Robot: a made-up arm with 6 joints. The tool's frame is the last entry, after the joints.
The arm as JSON. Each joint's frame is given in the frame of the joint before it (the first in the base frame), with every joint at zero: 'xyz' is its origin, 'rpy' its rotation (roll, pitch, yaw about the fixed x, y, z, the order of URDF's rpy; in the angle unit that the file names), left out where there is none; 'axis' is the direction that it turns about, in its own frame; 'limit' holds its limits. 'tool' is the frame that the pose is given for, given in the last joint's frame.
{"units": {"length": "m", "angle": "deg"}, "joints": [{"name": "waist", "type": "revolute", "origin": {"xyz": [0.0, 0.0, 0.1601]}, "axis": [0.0, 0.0, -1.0], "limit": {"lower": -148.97, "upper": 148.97}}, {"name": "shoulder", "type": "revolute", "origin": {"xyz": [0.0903, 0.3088, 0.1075]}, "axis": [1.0, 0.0, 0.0], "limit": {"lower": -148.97, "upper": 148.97}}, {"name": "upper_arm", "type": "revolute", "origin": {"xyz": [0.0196, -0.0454, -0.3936]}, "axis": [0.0, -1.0, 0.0], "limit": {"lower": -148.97, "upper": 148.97}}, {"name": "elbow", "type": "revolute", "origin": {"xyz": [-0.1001, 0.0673, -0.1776]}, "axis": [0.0, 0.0, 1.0], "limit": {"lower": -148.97, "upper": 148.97}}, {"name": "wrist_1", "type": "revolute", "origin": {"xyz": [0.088, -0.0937, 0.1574]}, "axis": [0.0, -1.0, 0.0], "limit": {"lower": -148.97, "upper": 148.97}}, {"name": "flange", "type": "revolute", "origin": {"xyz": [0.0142, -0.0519, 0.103]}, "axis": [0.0, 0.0, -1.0], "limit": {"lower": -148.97, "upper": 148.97}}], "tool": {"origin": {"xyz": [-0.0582, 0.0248, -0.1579]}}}
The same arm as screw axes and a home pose.
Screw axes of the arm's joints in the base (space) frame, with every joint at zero. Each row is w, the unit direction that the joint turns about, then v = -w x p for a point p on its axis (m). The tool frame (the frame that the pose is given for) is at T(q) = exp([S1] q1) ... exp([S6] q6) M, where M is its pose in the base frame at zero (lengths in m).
S1: w 0 0 -1 v 0 0 0
S2: w 1 0 0 v 0 0.2676 -0.3088
S3: w 0 -1 0 v -0.126 0 -0.1099
S4: w 0 0 1 v 0.3307 -0.0098 0
S5: w 0 -1 0 v -0.1462 0 -0.0978
S6: w 0 0 -1 v -0.1851 0.112 0
M: xyz 0.0538 0.2099 -0.2011 (m) rpy 0 0 0 (rad, as in URDF)
Joint limits (rad, base to tool): -2.6..2.6 -2.6..2.6 -2.6..2.6 -2.6..2.6 -2.6..2.6 -2.6..2.6

